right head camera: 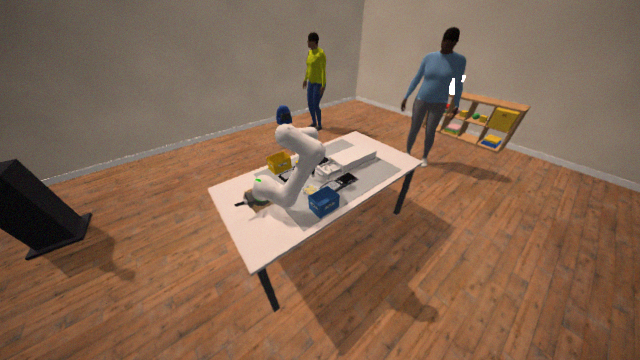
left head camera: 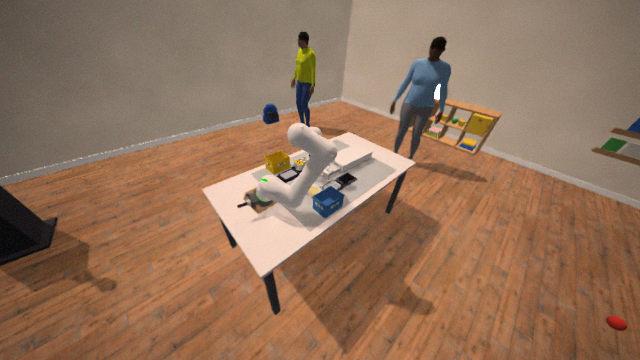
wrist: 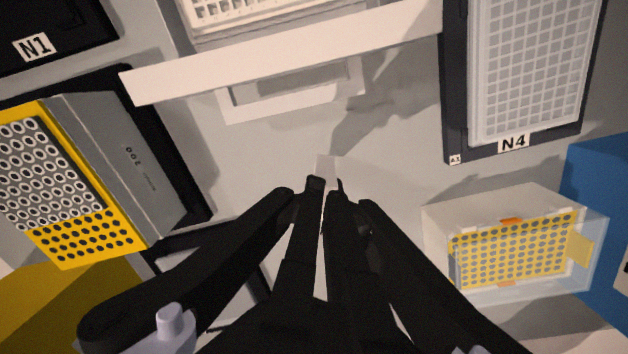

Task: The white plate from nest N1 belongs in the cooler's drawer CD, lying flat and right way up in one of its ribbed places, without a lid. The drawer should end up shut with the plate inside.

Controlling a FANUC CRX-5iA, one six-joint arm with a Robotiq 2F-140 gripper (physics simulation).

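Frame: origin at the arm's base, x ahead, y left, z up, level; millimetres.
Seen in the pictures: gripper, between the fingertips: [right head camera: 313, 176] [wrist: 323, 168]; arm's base, origin of its link: [right head camera: 260, 196] [left head camera: 263, 196].
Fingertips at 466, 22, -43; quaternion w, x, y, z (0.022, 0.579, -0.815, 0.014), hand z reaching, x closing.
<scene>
Offsets run from my fingertips to a thing's top centre, as dx, dy, dz. "pt": to the spot under its first point.
A white plate {pt +135, +51, -13} [wrist: 225, 9] with square wells lies in the pulled-out drawer CD {pt +159, +7, -3} [right head camera: 327, 170] of the white cooler {pt +456, -75, +16} [left head camera: 356, 162] [right head camera: 356, 156]; its near edge shows at the top of the wrist view. The drawer's white front panel {pt +91, +13, +40} [wrist: 280, 60] and handle {pt +64, +21, +15} [wrist: 282, 104] stand nearer to me. My gripper [wrist: 323, 168] is shut and empty, its fingertips on the near side of the handle, apart from it in the wrist view. In the head views the arm hides the gripper. The part of nest N1 {pt +140, +153, -18} [wrist: 100, 30] that shows is black and holds no plate.
Nest N4 {+58, -178, -14} [wrist: 452, 100] holds a pale gridded plate {+58, -178, -4} [wrist: 532, 75]. A clear box with a yellow rack {pt -94, -154, +39} [wrist: 515, 252] stands beside the blue bin {-116, -320, +90} [wrist: 595, 170] [left head camera: 328, 202] [right head camera: 323, 202]. A grey and yellow tube rack {+30, +202, +47} [wrist: 125, 165] and a yellow bin {-155, +325, +90} [wrist: 75, 295] [left head camera: 277, 162] [right head camera: 279, 162] are at left.
</scene>
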